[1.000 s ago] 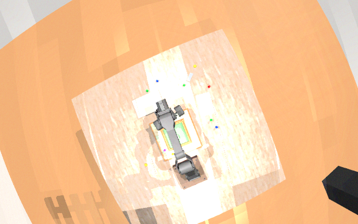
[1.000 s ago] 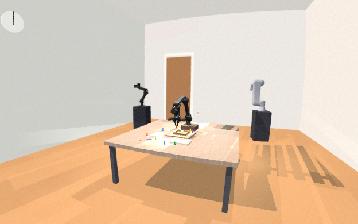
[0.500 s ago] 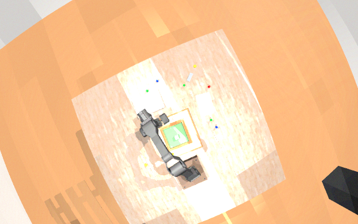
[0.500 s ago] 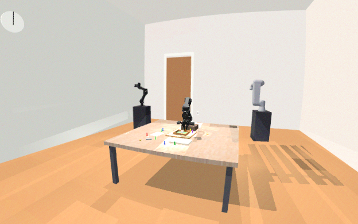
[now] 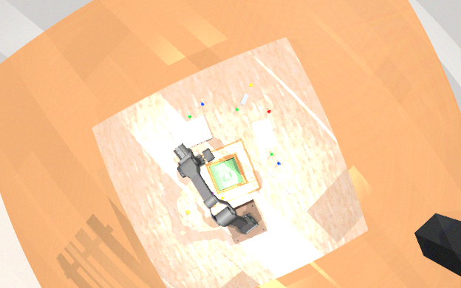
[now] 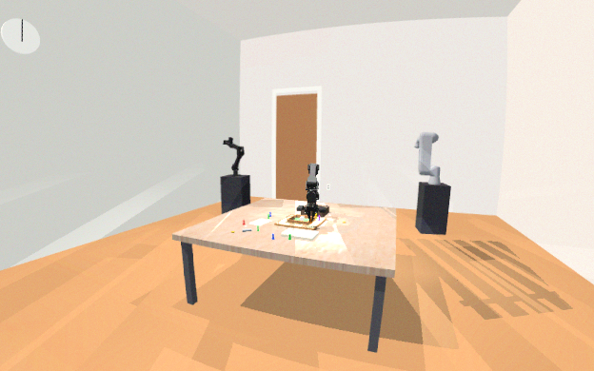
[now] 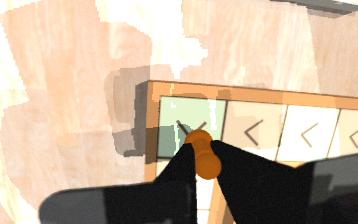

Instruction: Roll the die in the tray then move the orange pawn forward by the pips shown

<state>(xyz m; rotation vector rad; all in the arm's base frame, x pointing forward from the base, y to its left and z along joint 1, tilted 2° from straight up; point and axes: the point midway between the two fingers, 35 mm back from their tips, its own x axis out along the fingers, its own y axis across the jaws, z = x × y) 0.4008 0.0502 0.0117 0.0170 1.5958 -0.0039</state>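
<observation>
The white die lies 15 cm behind my gripper tip, 9 cm to the right of it and 2 cm below it. Also, from my gripper tip: flat white block 15 cm ahead, 4 cm to the right, 4 cm below; then green tray 13 cm behind, 9 cm to the right, 4 cm below; then orange pawn 1 cm above.
</observation>
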